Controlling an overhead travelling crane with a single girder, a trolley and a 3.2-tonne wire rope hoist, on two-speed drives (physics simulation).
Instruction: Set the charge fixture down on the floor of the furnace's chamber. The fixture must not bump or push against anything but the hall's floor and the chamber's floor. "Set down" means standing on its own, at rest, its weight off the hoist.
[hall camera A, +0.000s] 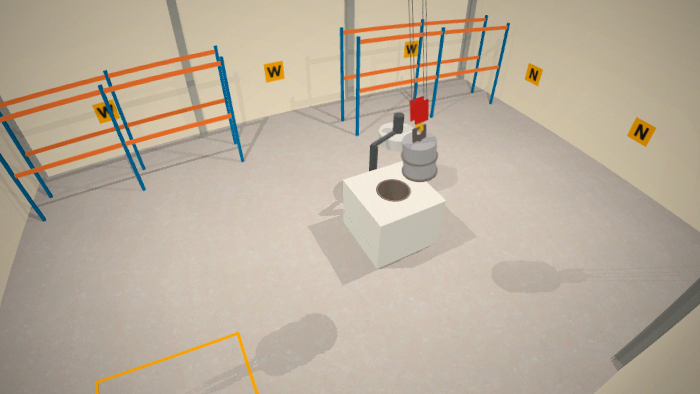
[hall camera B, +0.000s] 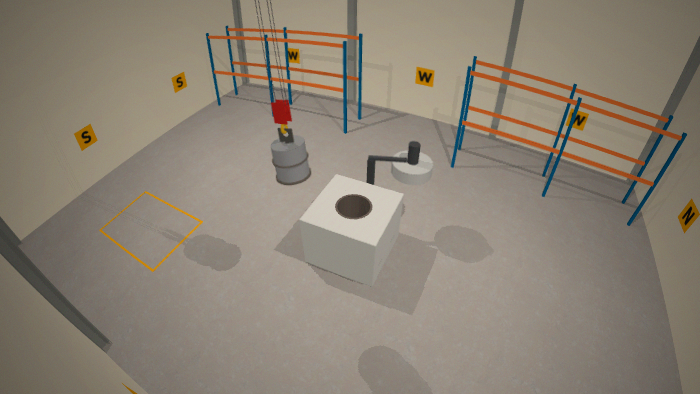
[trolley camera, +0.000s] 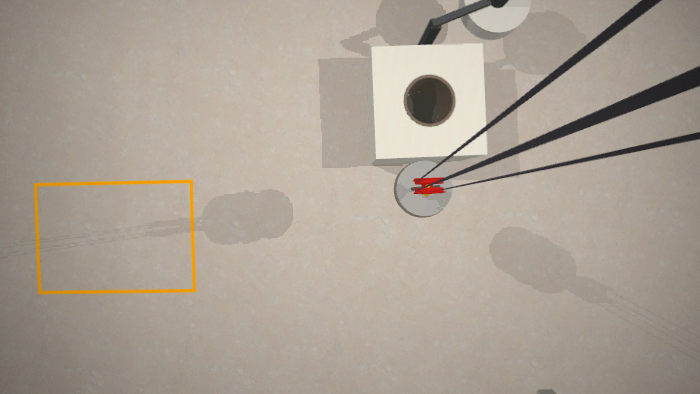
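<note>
The charge fixture (hall camera A: 419, 159) (hall camera B: 290, 162) (trolley camera: 417, 205), a grey ribbed drum with a dark lifting bracket on top, hangs upright from my hook (hall camera A: 420, 128) (hall camera B: 284, 130) (trolley camera: 426, 193) under the red block. The hook is in the bracket. The fixture is off the floor. The furnace (hall camera A: 360, 185) (hall camera B: 325, 240) (trolley camera: 390, 135) is a white block with a round chamber opening (hall camera A: 393, 190) (hall camera B: 353, 206) (trolley camera: 429, 100) in its top. In the trolley view the fixture hangs beside the furnace's lower edge, below the opening in the picture, not over it. The chamber's floor is hard to make out.
The round white lid (hall camera A: 395, 143) (hall camera B: 411, 172) (trolley camera: 500, 21) stands out beside the furnace on a dark swing arm (hall camera A: 373, 157) (hall camera B: 371, 170) (trolley camera: 460, 13). A southwest rack (hall camera A: 122, 138) (hall camera B: 345, 87) and a northwest rack (hall camera A: 357, 85) (hall camera B: 561, 147) line the west wall. A yellow outline (hall camera A: 167, 357) (hall camera B: 174, 207) (trolley camera: 114, 182) marks the floor.
</note>
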